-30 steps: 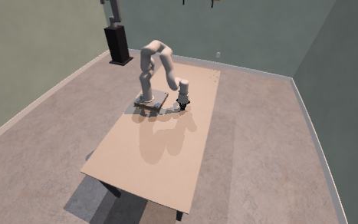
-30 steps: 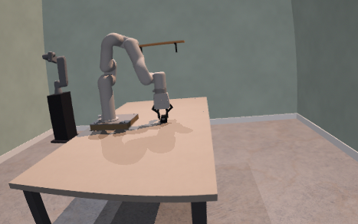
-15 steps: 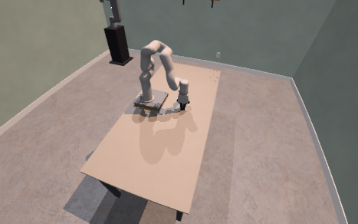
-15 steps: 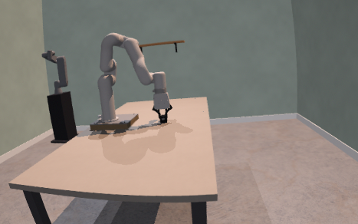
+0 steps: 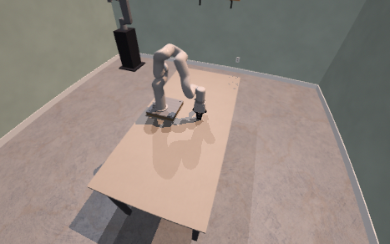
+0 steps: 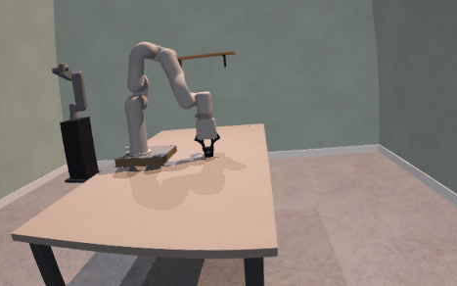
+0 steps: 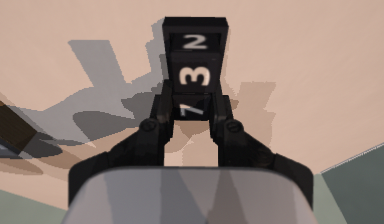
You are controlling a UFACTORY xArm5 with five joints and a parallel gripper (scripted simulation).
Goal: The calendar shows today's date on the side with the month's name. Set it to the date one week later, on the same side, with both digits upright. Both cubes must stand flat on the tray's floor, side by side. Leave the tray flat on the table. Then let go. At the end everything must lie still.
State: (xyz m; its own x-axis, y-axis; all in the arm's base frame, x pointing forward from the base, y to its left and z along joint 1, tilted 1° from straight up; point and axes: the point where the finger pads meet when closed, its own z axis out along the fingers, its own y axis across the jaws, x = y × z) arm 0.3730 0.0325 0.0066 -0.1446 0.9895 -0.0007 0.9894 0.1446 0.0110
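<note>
My hand is 30 mm above the black calendar tray and 20 mm to the right of it. The rest, counted from my hand: black cube: 10 mm below.
</note>
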